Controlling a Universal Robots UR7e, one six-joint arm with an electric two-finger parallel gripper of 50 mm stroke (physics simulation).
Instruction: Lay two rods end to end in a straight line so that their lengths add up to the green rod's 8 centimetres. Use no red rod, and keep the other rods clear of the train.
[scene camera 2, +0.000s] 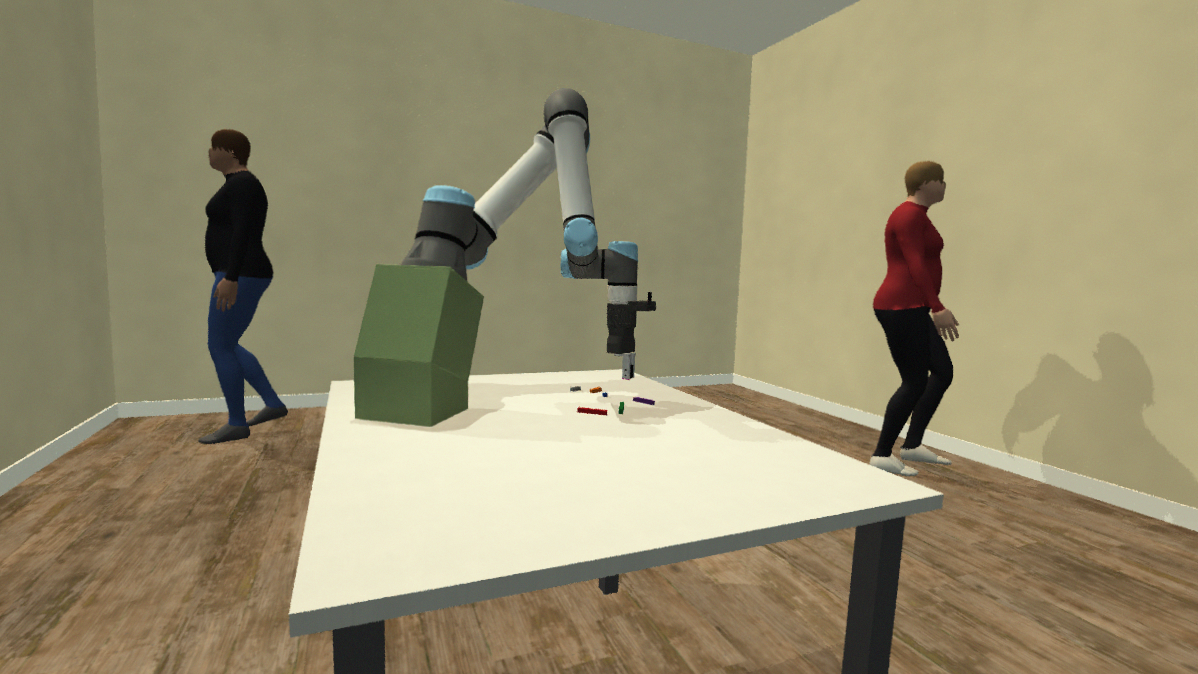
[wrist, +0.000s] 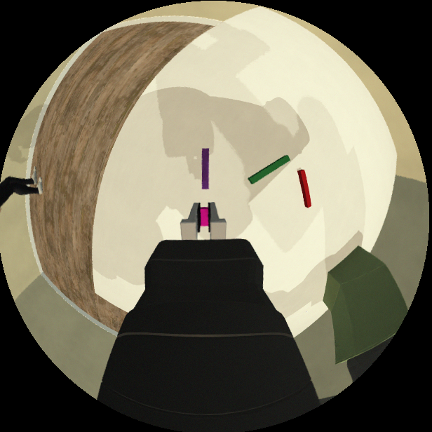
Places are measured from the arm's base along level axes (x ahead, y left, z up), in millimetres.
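Where they show: gripper, fingertip midpoint: (scene camera 2: 628, 378); arm's base at its link origin: (scene camera 2: 432, 281).
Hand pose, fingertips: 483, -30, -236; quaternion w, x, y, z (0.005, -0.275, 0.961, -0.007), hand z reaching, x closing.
Observation:
Things, the pixels of their top centre, and the offset from my fingertips, as dx, dy, dz. Level surfaces: height alone.
- purple rod at its top centre: (scene camera 2: 643, 398) +26, -44, -46
- green rod at its top centre: (scene camera 2: 621, 405) -57, -102, -46
- red rod at its top centre: (scene camera 2: 592, 409) -137, -119, -46
- small blue rod at its top centre: (scene camera 2: 605, 392) -47, +41, -46
- orange rod at its top centre: (scene camera 2: 595, 388) -52, +100, -46
- grey rod at its top centre: (scene camera 2: 575, 386) -100, +129, -46
- white table at its surface level: dz -55
My gripper (scene camera 2: 628, 377) (wrist: 204, 211) is shut on a short magenta rod (wrist: 204, 217) and holds it above the table. In the wrist view the purple rod (scene camera 2: 643, 400) (wrist: 205, 168) lies ahead of the fingertips, its length roughly in line with the magenta rod, with a gap between them. The green rod (scene camera 2: 620, 408) (wrist: 269, 169) lies slanted to the right of the purple rod. The red rod (scene camera 2: 592, 410) (wrist: 304, 188) lies beyond the green one. In the scene view a small blue rod (scene camera 2: 604, 394), an orange rod (scene camera 2: 595, 389) and a grey rod (scene camera 2: 575, 388) lie behind the red rod.
The green robot pedestal (scene camera 2: 402, 368) (wrist: 367, 305) stands on the white table (scene camera 2: 519, 511) (wrist: 345, 110). In the wrist view the table's edge runs down the left side. One person in black (scene camera 2: 237, 226) and one in red (scene camera 2: 908, 259) stand on the floor beyond the table.

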